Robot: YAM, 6 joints.
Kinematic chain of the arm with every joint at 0, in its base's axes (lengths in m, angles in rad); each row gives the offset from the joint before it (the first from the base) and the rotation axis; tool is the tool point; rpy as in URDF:
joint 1: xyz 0 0 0.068 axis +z
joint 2: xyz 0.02 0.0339 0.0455 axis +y
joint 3: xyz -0.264 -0.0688 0 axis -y
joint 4: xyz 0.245 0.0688 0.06 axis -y
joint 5: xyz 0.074 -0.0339 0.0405 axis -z
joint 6: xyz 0.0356 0 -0.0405 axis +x
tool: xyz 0 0 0 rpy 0 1.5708 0
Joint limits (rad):
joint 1: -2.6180..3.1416
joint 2: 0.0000..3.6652
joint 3: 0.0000..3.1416
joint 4: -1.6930..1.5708
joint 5: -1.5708..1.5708
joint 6: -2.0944..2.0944
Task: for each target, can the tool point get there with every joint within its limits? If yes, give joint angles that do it. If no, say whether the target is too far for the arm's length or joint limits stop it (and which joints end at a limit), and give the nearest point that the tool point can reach.
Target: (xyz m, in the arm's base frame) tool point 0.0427 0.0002 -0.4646
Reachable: no: joint limits stop it (at a limit: joint 2) | nearest point 0.0970 0.0005 -0.3470 | short by 0.129 m
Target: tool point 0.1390 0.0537 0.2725
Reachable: yes | joints 0.6028 0.7240 0.2860 0.8583 1.3276 0.7703
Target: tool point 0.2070 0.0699 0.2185
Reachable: yes | joints 0.4478 1.0641 0.5095 0.0422 0.8458 0.7653
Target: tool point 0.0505 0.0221 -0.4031
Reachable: no: joint limits stop it (at a limit: joint 2) | nearest point 0.0788 0.0345 -0.3417 | short by 0.069 m
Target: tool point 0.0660 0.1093 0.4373
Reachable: yes | joints 0.7577 0.8212 1.2277 -0.6629 -1.2761 -0.7025
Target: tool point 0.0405 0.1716 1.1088
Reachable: no: too far | nearest point 0.0269 0.1140 0.7318 | short by 0.382 m
